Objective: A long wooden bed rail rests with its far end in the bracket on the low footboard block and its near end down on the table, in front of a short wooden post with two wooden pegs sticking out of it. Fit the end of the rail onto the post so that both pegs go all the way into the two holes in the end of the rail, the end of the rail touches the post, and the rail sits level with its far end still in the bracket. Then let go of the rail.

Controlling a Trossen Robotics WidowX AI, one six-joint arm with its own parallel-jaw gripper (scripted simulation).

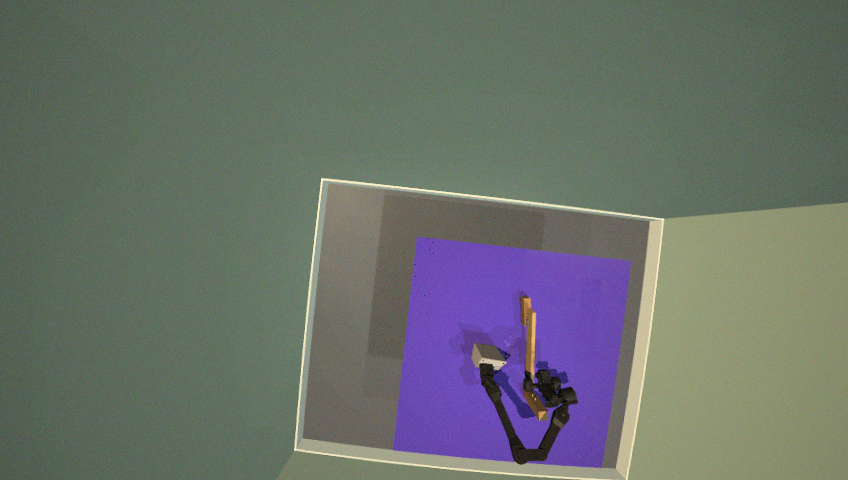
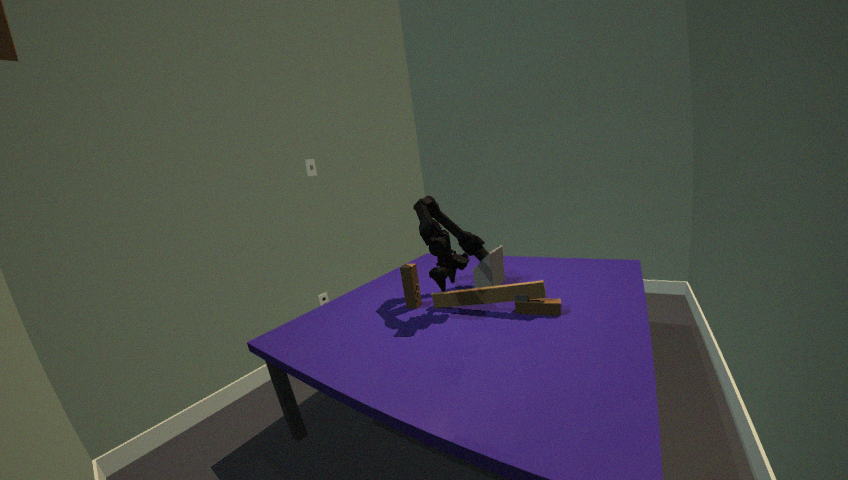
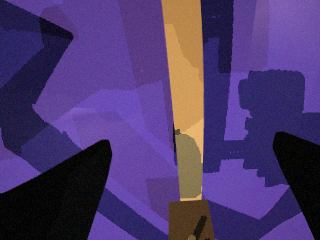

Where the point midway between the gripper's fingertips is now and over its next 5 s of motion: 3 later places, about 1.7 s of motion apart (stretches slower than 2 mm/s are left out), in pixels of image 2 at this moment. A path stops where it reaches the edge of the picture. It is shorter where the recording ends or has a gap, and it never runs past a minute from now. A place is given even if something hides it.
The gripper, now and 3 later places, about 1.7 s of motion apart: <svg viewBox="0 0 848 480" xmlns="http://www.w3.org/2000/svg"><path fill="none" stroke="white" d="M448 287L449 302L449 299L448 294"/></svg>
